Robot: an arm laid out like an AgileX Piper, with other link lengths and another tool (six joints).
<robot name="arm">
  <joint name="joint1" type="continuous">
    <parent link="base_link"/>
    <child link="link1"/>
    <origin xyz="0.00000 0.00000 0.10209" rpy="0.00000 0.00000 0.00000"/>
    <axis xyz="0 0 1"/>
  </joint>
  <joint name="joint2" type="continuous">
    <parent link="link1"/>
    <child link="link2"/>
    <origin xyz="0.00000 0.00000 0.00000" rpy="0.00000 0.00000 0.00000"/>
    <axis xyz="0 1 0"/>
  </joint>
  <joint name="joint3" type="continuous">
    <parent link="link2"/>
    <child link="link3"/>
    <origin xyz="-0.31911 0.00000 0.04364" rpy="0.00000 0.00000 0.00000"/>
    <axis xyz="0 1 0"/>
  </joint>
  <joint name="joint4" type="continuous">
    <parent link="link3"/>
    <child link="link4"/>
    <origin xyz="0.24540 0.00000 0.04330" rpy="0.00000 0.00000 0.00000"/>
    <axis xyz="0.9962 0 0.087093"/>
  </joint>
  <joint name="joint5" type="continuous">
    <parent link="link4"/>
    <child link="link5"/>
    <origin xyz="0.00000 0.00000 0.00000" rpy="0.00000 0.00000 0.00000"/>
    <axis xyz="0 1 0"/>
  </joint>
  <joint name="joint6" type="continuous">
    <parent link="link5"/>
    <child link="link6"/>
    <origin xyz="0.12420 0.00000 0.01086" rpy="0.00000 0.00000 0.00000"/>
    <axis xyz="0.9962 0 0.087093"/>
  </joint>
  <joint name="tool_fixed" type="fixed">
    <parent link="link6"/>
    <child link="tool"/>
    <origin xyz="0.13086 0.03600 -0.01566" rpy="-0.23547 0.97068 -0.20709"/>
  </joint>
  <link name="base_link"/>
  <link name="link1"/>
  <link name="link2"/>
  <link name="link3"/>
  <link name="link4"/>
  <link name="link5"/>
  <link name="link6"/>
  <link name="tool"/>
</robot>
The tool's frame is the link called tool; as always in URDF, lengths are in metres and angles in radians. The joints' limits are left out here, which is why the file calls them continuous.
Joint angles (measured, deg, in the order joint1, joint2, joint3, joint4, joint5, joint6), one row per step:
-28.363 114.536 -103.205 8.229 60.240 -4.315
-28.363 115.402 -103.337 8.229 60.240 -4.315
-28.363 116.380 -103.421 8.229 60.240 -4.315
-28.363 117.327 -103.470 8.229 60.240 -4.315
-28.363 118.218 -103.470 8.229 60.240 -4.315
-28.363 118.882 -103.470 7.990 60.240 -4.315
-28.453 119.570 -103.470 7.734 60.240 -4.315
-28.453 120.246 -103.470 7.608 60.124 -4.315
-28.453 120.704 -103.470 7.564 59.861 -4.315
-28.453 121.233 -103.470 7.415 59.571 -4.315
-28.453 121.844 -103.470 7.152 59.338 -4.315
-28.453 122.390 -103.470 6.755 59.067 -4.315
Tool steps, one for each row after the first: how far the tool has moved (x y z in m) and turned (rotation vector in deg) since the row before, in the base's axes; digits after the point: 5 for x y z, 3 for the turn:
0.00084 -0.00045 -0.00676 0.349 0.646 0.000
0.00060 -0.00032 -0.00802 0.425 0.787 0.000
0.00034 -0.00018 -0.00796 0.427 0.790 0.000
0.00003 -0.00002 -0.00774 0.423 0.784 0.000
-0.00054 -0.00079 -0.00604 0.108 0.696 0.042
-0.00093 -0.00155 -0.00626 0.106 0.725 -0.042
0.00000 -0.00060 -0.00591 0.156 0.554 0.010
0.00074 -0.00067 -0.00381 0.050 0.197 -0.025
0.00056 -0.00105 -0.00453 -0.020 0.286 -0.005
0.00003 -0.00126 -0.00542 -0.050 0.459 0.031
-0.00012 -0.00179 -0.00497 -0.214 0.431 0.062

